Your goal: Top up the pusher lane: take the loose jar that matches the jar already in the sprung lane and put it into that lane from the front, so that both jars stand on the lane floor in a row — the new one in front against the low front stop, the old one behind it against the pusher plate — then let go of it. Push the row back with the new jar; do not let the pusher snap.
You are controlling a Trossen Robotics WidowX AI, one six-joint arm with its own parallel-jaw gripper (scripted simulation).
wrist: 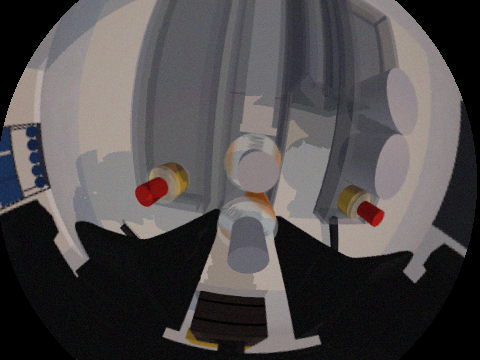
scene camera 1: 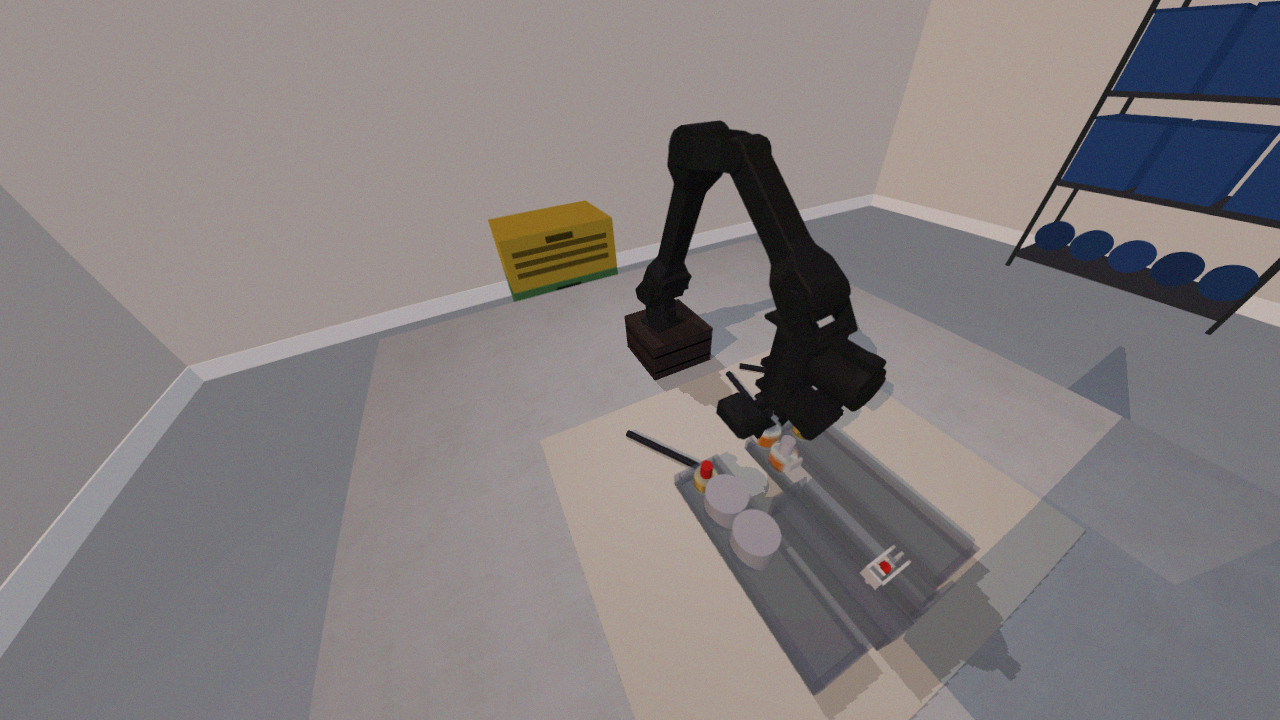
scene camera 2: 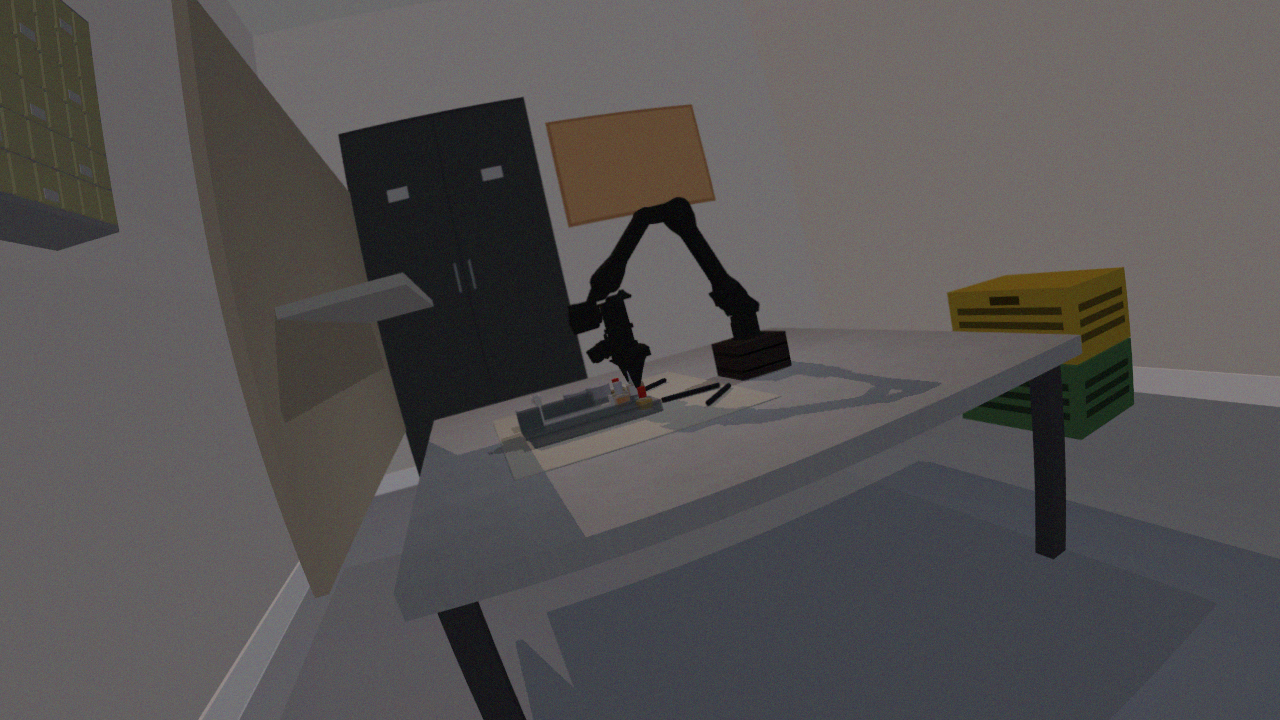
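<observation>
My gripper is visible in scene camera 2 (635, 386), and I see it in scene camera 1 and in the wrist view as well. On my gripper, (scene camera 1: 767, 411) and (wrist: 409, 323) are the same spot.
</observation>
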